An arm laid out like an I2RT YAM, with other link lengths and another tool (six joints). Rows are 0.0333 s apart.
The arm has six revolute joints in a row. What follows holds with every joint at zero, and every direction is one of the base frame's. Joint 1 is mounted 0.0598 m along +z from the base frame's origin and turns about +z. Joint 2 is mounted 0.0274 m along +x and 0.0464 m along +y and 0.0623 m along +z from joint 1 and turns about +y. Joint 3 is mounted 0.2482 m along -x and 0.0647 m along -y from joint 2 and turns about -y. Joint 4 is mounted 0.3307 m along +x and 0.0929 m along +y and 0.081 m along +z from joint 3 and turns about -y. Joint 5 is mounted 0.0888 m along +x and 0.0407 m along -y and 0.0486 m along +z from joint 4 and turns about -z. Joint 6 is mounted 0.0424 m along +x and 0.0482 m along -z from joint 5 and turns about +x. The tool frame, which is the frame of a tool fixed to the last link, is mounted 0.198 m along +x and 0.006 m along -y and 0.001 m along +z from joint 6; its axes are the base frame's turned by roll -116.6, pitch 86.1 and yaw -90 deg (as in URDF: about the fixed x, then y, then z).
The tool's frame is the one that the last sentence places.
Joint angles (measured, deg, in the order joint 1, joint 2, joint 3, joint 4, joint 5, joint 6), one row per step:
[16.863 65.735 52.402 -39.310 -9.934 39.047]
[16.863 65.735 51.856 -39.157 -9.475 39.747]
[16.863 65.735 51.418 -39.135 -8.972 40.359]
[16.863 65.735 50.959 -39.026 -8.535 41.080]
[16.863 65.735 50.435 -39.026 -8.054 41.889]
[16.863 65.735 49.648 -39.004 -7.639 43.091]
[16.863 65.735 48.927 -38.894 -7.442 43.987]
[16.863 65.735 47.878 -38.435 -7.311 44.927]
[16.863 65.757 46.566 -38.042 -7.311 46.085]
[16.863 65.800 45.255 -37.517 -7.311 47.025]
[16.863 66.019 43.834 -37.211 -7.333 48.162]
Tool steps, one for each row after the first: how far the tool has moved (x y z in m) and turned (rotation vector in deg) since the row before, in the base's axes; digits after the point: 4 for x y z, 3 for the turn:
[-0.0011 -0.0023 -0.0048 -0.099 0.504 -0.827]
[-0.0011 -0.0025 -0.0043 -0.189 0.480 -0.785]
[-0.0010 -0.0022 -0.0041 -0.066 0.460 -0.833]
[-0.0018 -0.0026 -0.0051 -0.109 0.636 -0.930]
[-0.0031 -0.0027 -0.0074 0.065 0.990 -1.212]
[-0.0028 -0.0016 -0.0064 0.116 0.797 -0.843]
[-0.0030 -0.0014 -0.0082 0.189 0.800 -0.846]
[-0.0050 -0.0014 -0.0108 0.287 1.224 -0.961]
[-0.0046 -0.0013 -0.0105 0.202 1.053 -0.788]
[-0.0068 -0.0019 -0.0132 0.149 1.591 -0.953]

